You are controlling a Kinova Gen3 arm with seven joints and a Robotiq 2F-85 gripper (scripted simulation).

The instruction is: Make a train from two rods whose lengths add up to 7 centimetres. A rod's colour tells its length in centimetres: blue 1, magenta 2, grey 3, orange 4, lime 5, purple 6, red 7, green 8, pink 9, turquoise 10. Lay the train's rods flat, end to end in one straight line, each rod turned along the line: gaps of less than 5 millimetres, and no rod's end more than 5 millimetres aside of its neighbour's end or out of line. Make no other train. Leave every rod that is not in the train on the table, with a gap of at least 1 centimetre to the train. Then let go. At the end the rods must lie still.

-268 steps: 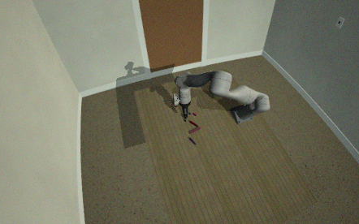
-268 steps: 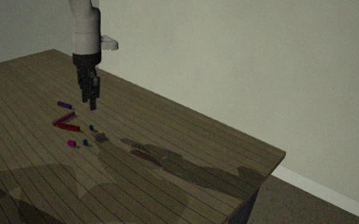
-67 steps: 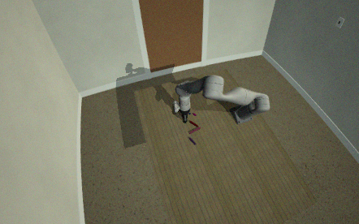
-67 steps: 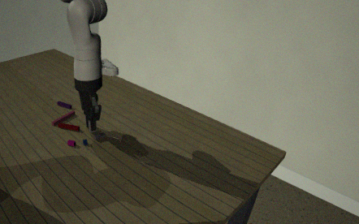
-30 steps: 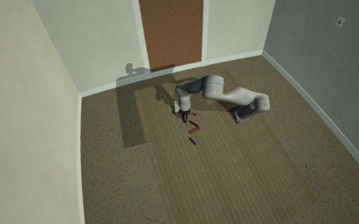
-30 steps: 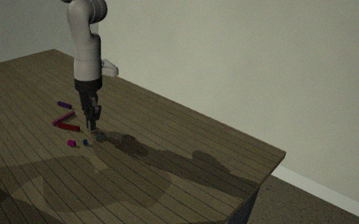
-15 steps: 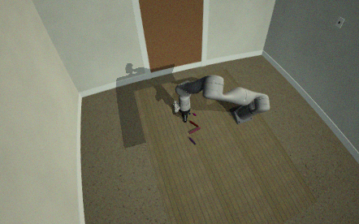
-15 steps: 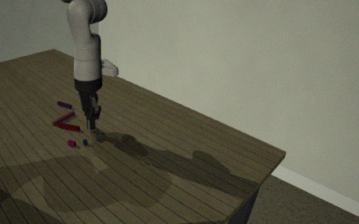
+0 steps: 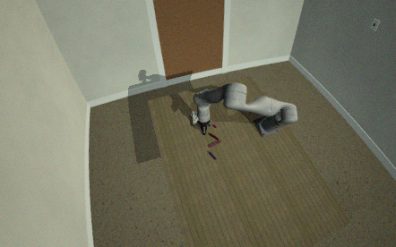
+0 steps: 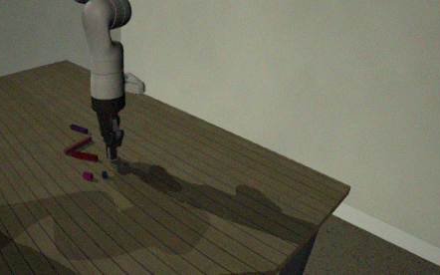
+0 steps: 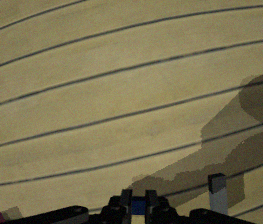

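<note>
My gripper is now 50 mm to the left of the grey rod, 20 mm past it and 10 mm above it. Also, from my hand: red rod 60 mm to the left, 40 mm behind, 10 mm below; then pink rod 110 mm to the left, 20 mm behind, 10 mm below; then magenta rod 90 mm behind, 10 mm to the right, 10 mm below.
</note>
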